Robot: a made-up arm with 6 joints. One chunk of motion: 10 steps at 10 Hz.
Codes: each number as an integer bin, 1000 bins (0 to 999) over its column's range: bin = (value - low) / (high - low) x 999, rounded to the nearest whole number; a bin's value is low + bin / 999 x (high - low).
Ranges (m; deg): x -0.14..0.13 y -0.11..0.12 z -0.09..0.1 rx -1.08..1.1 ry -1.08..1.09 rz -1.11..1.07
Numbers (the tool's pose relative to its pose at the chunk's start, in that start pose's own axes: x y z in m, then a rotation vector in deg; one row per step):
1: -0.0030 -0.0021 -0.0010 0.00 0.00 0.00
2: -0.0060 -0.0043 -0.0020 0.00 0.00 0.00
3: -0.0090 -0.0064 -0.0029 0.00 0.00 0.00
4: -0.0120 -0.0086 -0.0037 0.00 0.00 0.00
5: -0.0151 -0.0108 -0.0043 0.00 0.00 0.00
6: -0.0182 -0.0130 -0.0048 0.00 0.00 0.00
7: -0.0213 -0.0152 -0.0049 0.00 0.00 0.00
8: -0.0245 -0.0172 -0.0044 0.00 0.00 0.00
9: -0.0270 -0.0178 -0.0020 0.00 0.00 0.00
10: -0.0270 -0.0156 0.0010 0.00 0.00 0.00
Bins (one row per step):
1: 507 469 468 495 497 509
2: 496 459 463 495 497 509
3: 485 450 458 495 497 509
4: 474 440 454 495 497 509
5: 462 431 451 495 497 509
6: 451 421 448 495 497 509
7: 439 412 447 495 497 509
8: 427 403 450 495 497 509
9: 418 400 463 495 497 509
10: 418 410 478 495 497 509

